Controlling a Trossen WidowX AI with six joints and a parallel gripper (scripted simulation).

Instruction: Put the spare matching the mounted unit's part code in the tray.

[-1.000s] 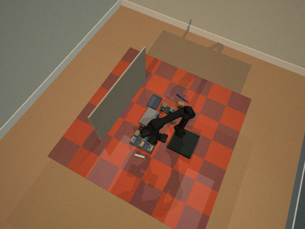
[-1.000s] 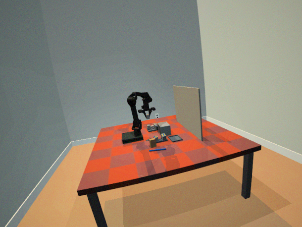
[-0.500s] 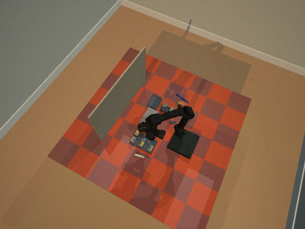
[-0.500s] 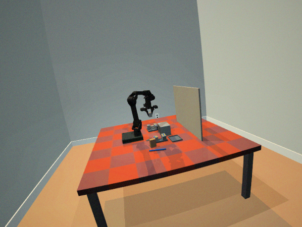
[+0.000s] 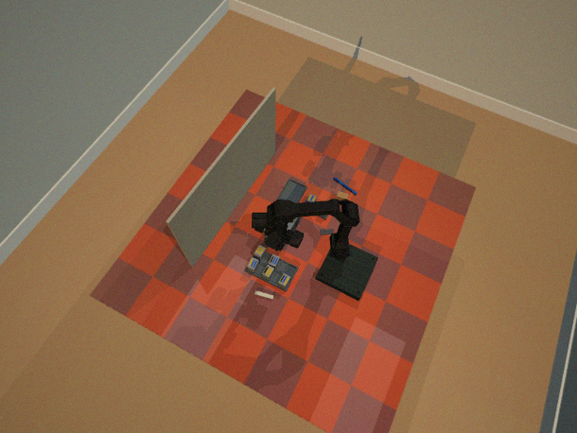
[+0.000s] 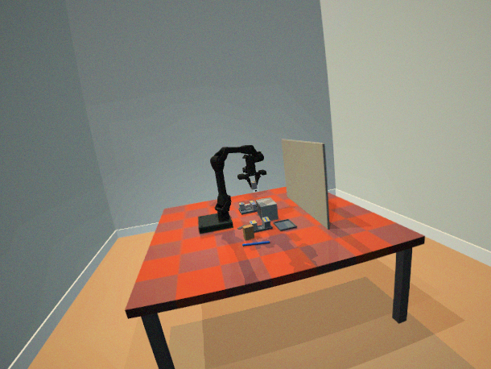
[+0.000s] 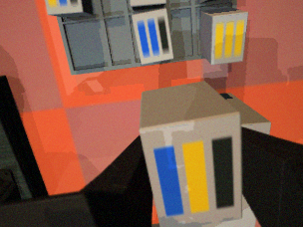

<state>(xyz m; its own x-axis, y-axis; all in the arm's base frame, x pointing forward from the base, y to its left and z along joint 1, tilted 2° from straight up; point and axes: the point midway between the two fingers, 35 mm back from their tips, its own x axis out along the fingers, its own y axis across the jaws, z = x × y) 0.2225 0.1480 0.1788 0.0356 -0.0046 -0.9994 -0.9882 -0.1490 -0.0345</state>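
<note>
Now: gripper tip 12 cm short of the grey tray, 30 cm to the left of it and 18 cm above it. Round my gripper tip: grey panel (30 cm ahead, 10 cm to the right, 5 cm above); then grey mounted unit (5 cm ahead, 10 cm to the right, 13 cm below); then tan spare block (2 cm above).
</note>
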